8 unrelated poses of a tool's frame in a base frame.
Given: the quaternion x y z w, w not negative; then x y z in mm.
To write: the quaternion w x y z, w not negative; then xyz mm. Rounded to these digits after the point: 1 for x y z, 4 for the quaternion.
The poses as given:
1: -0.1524 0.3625 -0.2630 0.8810 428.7 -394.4 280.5
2: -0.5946 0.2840 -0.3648 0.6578 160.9 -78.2 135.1
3: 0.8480 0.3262 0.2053 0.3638 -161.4 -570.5 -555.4
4: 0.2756 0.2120 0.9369 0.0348 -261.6 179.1 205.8
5: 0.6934 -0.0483 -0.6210 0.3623 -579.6 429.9 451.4
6: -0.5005 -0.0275 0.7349 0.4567 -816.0 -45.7 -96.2
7: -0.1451 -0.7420 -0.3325 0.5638 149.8 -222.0 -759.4
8: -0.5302 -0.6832 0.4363 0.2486 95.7 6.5 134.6
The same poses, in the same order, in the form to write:
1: 0.8810 -0.1524 0.3625 -0.2630 428.7 -394.4 280.5
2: 0.6578 -0.5946 0.2840 -0.3648 160.9 -78.2 135.1
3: 0.3638 0.8480 0.3262 0.2053 -161.4 -570.5 -555.4
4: 0.0348 0.2756 0.2120 0.9369 -261.6 179.1 205.8
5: 0.3623 0.6934 -0.0483 -0.6210 -579.6 429.9 451.4
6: 0.4567 -0.5005 -0.0275 0.7349 -816.0 -45.7 -96.2
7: 0.5638 -0.1451 -0.7420 -0.3325 149.8 -222.0 -759.4
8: 0.2486 -0.5302 -0.6832 0.4363 95.7 6.5 134.6
